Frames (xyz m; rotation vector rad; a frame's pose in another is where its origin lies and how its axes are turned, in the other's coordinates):
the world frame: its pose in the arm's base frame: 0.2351 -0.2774 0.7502 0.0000 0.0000 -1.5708
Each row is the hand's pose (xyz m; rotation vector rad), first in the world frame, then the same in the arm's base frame.
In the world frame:
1: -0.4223 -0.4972 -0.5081 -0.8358 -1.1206 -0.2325
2: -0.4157 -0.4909 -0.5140 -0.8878 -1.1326 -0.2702
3: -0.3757 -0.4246 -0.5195 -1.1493 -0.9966 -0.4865
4: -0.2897 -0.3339 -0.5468 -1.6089 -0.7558 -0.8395
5: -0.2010 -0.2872 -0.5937 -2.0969 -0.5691 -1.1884
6: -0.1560 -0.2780 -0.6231 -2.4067 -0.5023 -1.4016
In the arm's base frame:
1: -0.2621 0.1449 0.2421 -1.5627 -0.2275 -1.5064
2: -0.2558 0.1383 0.2362 -1.6208 -0.1964 -1.5238
3: -0.1895 0.0983 0.2307 -1.7722 0.1261 -1.6865
4: -0.0988 0.0123 0.2034 -2.0438 0.7374 -1.8580
5: -0.0521 -0.0764 0.1565 2.1395 -1.2261 1.6401
6: -0.0429 -0.1214 0.1271 1.9690 -1.2890 1.2496

